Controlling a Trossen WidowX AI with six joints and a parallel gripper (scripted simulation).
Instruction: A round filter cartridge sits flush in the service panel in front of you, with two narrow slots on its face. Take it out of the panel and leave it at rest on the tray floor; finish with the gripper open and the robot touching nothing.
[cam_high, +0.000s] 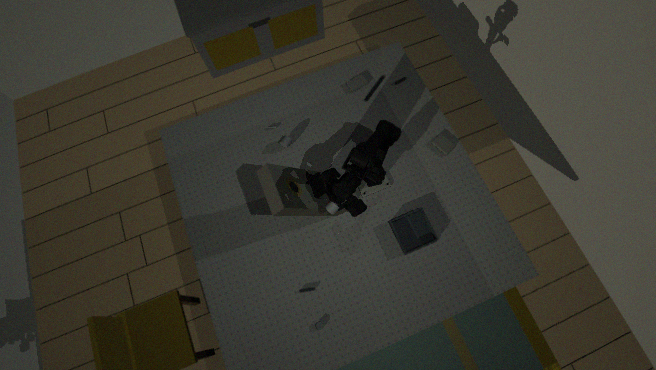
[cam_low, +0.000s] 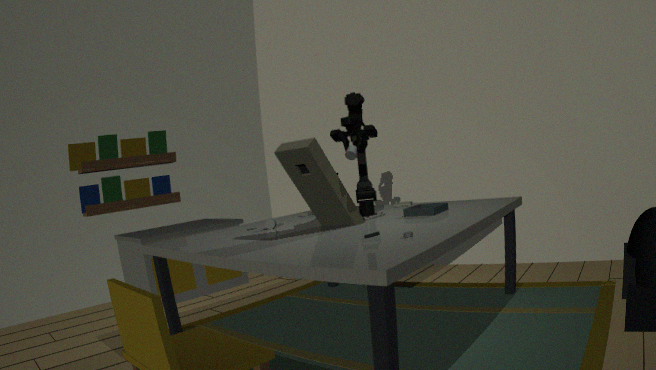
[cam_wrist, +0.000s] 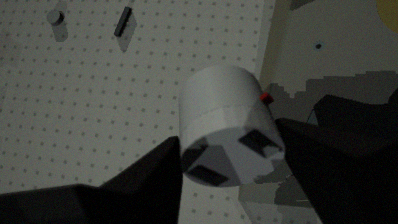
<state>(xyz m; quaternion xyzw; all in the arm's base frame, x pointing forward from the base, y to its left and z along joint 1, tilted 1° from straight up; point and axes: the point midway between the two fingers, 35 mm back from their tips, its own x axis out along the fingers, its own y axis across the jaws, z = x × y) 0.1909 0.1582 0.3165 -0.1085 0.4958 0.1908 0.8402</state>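
My gripper tip is now 31 cm past the dark square tray, 29 cm above it and 10 cm to the right of it. Round my gripper tip: round grey filter cartridge: right at my gripper tip.
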